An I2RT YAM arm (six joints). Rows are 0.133 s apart.
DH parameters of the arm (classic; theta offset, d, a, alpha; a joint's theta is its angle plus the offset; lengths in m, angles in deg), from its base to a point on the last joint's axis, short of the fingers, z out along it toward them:
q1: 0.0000 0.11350 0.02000 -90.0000
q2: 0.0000 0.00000 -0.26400 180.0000
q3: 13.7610 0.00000 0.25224 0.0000
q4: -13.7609 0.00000 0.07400 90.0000
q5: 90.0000 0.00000 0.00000 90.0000
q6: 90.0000 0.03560 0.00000 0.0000
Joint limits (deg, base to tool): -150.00..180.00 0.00..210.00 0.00..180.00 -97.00..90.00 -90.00..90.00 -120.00..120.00
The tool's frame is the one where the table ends.
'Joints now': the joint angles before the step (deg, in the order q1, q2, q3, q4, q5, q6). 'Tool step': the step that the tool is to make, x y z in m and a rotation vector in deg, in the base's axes. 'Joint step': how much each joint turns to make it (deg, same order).
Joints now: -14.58, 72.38, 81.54, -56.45, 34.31, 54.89
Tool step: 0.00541, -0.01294, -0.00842, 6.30, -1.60, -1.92
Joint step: -3.23, 2.01, 0.31, -0.56, -5.73, 3.91
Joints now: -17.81, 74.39, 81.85, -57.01, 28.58, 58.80
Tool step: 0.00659, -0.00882, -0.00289, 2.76, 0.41, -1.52
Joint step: -1.64, 2.46, 1.76, -1.35, -1.99, 1.68
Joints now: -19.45, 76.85, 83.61, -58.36, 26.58, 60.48
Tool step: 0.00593, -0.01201, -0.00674, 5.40, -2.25, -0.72
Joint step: -2.66, 1.84, 0.25, 0.86, -5.80, 2.26
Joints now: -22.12, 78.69, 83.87, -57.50, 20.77, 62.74
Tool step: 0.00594, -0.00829, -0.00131, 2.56, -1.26, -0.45
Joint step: -1.45, 1.80, 1.28, 0.35, -2.87, 1.00
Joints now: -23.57, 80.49, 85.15, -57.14, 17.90, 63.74
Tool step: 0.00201, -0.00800, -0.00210, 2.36, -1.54, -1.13
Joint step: -1.60, 0.94, 0.35, 0.62, -2.50, 1.38
